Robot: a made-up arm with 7 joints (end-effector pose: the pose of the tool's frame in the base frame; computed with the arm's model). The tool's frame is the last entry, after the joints.
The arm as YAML. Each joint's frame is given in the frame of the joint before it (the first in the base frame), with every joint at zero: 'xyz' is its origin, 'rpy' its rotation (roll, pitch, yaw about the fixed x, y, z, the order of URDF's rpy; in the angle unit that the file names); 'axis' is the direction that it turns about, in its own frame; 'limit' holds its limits. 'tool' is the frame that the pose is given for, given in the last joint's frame.
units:
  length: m
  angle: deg
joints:
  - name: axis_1
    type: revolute
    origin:
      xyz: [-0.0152, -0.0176, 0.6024]
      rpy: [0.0, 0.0, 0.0]
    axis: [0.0, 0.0, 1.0]
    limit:
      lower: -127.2
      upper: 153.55
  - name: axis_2
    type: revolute
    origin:
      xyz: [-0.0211, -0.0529, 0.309]
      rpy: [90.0, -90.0, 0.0]
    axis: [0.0, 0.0, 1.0]
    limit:
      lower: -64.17
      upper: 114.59
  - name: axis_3
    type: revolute
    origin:
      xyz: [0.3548, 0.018, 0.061]
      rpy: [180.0, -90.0, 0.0]
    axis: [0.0, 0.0, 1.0]
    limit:
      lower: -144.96
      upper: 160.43
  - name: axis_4
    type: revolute
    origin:
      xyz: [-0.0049, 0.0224, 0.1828]
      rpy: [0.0, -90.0, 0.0]
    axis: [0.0, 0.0, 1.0]
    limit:
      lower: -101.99
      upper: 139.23
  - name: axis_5
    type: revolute
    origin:
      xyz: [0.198, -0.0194, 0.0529]
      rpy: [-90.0, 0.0, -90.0]
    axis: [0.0, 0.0, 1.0]
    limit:
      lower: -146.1
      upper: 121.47
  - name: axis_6
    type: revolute
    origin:
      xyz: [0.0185, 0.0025, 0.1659]
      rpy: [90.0, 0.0, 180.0]
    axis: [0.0, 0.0, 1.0]
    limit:
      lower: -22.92
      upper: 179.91
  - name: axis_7
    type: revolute
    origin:
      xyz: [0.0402, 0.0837, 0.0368]
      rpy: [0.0, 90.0, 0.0]
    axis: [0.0, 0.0, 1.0]
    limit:
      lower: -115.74
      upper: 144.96
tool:
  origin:
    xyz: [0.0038, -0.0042, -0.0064]
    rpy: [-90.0, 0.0, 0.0]
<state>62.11 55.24 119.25 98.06 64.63 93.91 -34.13</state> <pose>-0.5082 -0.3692 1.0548 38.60 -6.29 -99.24</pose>
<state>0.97 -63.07 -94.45 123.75 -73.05 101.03 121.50</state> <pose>0.3767 -0.5232 0.9981 21.81 10.17 -20.79</pose>
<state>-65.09 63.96 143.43 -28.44 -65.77 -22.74 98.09</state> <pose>-0.5556 0.5745 1.4440 54.42 -42.69 93.59</pose>
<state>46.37 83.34 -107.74 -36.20 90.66 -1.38 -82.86</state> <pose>-0.6953 -0.6257 1.1369 -79.28 0.90 25.93</pose>
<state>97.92 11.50 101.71 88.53 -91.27 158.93 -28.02</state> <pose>-0.1403 -0.3926 1.4569 8.87 121.04 11.74</pose>
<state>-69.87 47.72 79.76 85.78 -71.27 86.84 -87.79</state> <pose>0.0927 0.6182 1.2974 129.38 -107.16 41.64</pose>
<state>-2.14 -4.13 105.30 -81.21 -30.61 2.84 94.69</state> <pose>0.0596 -0.5550 1.4837 -105.53 77.53 -43.72</pose>
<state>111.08 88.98 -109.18 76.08 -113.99 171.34 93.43</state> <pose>0.6213 -0.4697 0.9336 38.52 -81.34 144.50</pose>
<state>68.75 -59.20 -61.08 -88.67 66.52 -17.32 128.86</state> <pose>-0.1390 0.4600 1.3366 76.21 36.72 128.80</pose>
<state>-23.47 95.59 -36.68 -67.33 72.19 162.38 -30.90</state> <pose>-0.5969 0.2561 0.6111 54.67 31.72 18.41</pose>
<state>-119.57 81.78 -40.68 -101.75 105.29 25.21 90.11</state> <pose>0.4175 0.3424 0.6651 -37.72 72.20 22.29</pose>
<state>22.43 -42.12 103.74 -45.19 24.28 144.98 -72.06</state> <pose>0.5827 -0.1667 1.3900 51.68 -69.70 14.53</pose>
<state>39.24 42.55 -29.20 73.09 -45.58 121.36 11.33</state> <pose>-0.1319 -0.3421 1.6803 -71.43 -53.20 71.22</pose>
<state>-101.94 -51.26 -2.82 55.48 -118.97 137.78 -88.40</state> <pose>-0.1298 -0.7318 1.1539 50.84 -149.25 -43.23</pose>
